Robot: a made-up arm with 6 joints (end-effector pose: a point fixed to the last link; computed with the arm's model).
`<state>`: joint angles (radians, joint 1 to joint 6).
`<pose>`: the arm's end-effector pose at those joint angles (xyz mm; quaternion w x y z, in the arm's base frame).
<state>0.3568 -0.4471 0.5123 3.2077 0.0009 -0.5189</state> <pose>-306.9 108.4 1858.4 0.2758 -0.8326 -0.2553 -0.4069</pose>
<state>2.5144 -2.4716 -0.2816 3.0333 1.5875 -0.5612</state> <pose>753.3 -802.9 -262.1 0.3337 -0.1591 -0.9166 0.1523</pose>
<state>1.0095 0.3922 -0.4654 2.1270 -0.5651 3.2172</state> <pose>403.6 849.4 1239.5 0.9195 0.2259 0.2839 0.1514</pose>
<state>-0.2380 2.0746 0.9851 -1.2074 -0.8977 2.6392</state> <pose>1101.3 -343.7 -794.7 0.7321 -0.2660 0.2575 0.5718</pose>
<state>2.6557 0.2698 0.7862 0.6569 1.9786 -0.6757</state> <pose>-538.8 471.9 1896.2 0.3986 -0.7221 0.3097 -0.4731</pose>
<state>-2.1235 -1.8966 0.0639 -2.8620 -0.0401 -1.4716</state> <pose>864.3 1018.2 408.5 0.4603 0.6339 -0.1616 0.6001</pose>
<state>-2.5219 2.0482 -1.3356 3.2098 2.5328 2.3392</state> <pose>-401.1 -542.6 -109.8 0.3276 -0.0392 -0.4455 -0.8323</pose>
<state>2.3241 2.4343 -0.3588 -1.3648 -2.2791 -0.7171</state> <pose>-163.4 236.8 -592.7 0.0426 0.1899 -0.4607 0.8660</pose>
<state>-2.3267 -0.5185 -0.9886 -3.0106 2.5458 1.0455</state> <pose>286.2 1.2 1177.8 0.7943 -0.4266 -0.1431 0.4083</pose>
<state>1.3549 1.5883 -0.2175 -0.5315 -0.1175 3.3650</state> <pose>398.2 973.7 -138.4 0.4195 0.5096 0.2728 -0.6999</pose>
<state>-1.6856 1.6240 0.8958 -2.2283 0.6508 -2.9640</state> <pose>-45.6 -1511.9 -181.1 0.4834 0.0905 0.7509 -0.4408</pose>
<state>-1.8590 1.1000 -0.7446 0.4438 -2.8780 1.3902</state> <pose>-485.7 -973.5 408.0 0.1066 -0.6558 -0.1189 -0.7378</pose>
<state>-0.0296 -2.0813 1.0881 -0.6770 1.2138 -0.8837</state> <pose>-1591.0 -116.0 -160.2 0.5667 0.0754 0.5748 -0.5855</pose>
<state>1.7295 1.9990 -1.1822 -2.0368 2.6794 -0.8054</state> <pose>-196.9 635.6 20.6 0.6789 -0.4056 -0.3987 0.4644</pose>
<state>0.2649 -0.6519 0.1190 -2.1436 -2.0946 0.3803</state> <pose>-306.6 34.3 1546.6 0.2700 0.0304 0.1296 0.9536</pose>
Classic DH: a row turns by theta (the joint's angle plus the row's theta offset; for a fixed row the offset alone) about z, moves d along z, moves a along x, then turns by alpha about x. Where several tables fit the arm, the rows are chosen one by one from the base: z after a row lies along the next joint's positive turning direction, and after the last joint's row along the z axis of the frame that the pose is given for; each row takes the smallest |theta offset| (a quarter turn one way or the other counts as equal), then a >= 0, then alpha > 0; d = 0 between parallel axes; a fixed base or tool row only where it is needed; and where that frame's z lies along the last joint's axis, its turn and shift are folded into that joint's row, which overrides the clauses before.
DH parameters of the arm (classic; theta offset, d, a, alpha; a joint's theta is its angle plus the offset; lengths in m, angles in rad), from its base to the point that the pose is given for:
joint 1: 0 0.335 0 -1.5708
joint 2: -1.5708 0 1.2537 3.1416
joint 3: 0 0 0 -1.5708
joint 4: 0 -0.4896 0 1.5708
joint 5: 0 0.2092 0 -1.5708
joint 6: 1.5708 0 0 1.5708
tool (fixed): -1.5708 0 0 0

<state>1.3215 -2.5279 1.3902 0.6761 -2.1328 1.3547</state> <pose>-83.5 -989.5 -1126.4 0.8281 0.2464 -0.5031 0.0226</pose>
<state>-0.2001 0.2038 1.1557 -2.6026 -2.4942 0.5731</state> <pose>648.4 51.7 1899.3 0.2376 -0.2023 -0.0714 0.9474</pose>
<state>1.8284 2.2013 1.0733 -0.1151 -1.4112 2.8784</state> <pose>-104.9 1214.0 -856.8 0.6913 0.2674 0.1552 -0.6531</pose>
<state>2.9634 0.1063 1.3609 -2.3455 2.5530 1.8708</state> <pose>-446.5 -68.3 2000.5 0.6690 -0.1823 0.5562 0.4581</pose>
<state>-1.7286 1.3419 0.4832 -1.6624 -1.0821 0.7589</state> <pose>-198.5 -1369.0 112.7 0.6210 0.7208 -0.0959 -0.2925</pose>
